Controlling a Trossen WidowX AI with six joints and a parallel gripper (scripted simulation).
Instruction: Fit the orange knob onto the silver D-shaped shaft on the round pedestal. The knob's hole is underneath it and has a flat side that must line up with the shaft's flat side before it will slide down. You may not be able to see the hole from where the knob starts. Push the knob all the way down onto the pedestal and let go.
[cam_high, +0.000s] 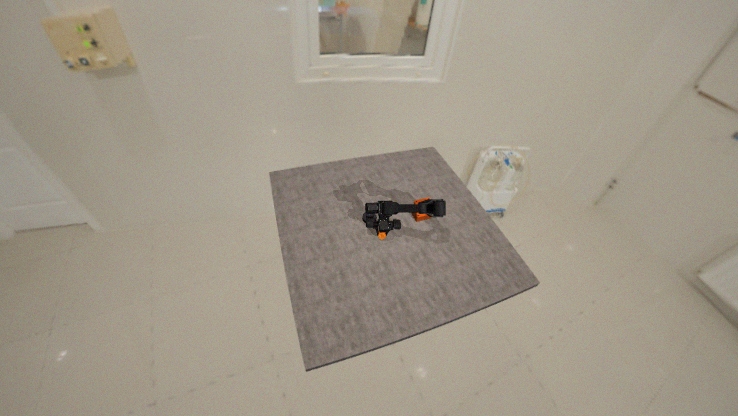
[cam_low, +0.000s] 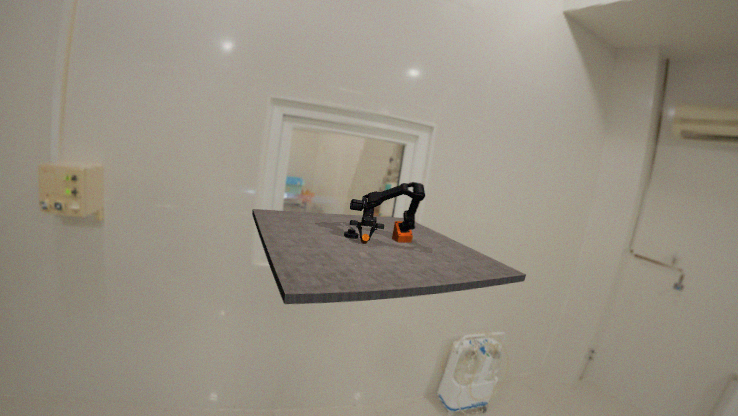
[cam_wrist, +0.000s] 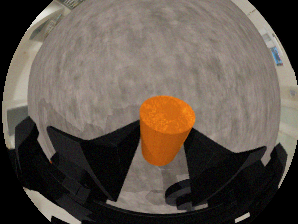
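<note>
Now: gripper tip 1 cm short of the round pedestal and 16 cm to the left of it. The rest, counted from my gripper tip: orange knob 1 cm above.
</note>
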